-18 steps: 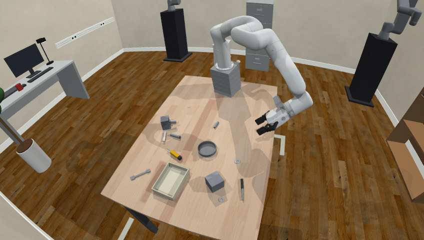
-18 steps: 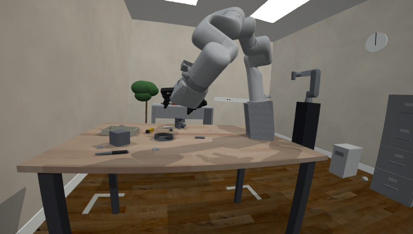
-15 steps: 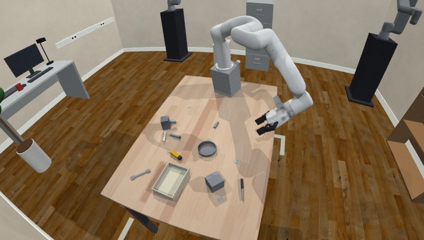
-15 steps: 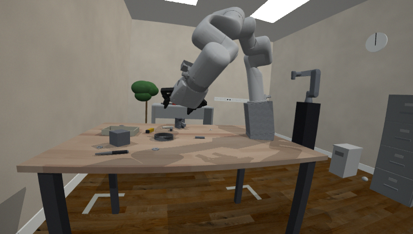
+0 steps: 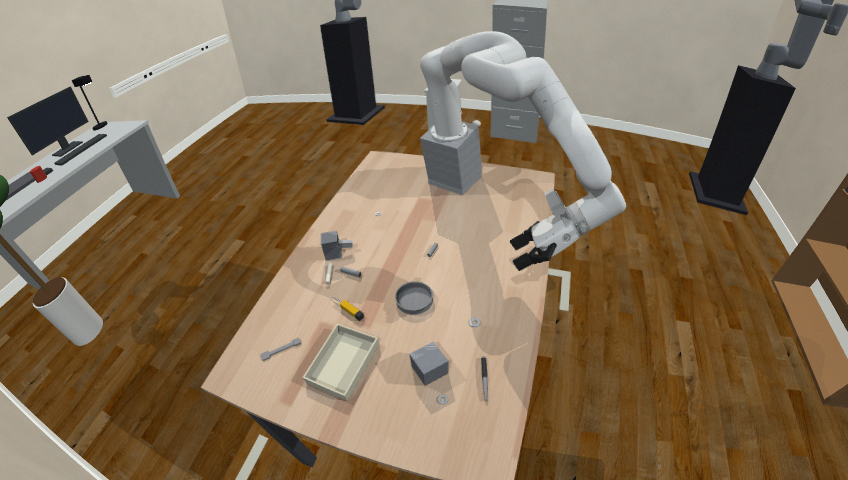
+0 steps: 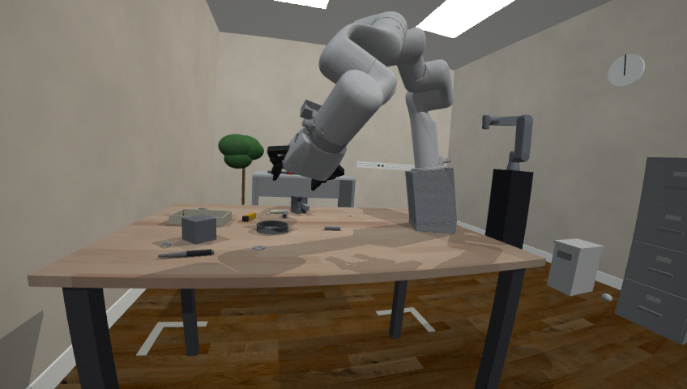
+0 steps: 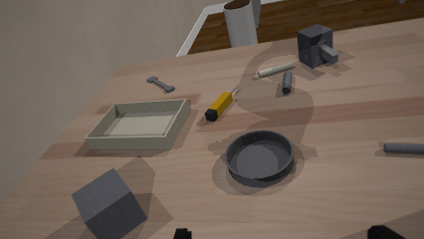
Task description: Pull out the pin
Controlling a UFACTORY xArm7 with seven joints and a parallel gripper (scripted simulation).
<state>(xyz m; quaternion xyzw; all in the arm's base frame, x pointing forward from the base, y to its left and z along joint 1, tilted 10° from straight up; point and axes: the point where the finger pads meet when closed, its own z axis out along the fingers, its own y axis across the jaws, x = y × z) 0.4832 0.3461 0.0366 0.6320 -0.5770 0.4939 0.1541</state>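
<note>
The round dish lies 7 cm ahead of my hand, 25 cm to the right of it and 18 cm below it. Also, from my hand: grey block 26 cm ahead, 13 cm to the right, 16 cm below; beige tray 33 cm ahead, 33 cm to the right, 18 cm below.
</note>
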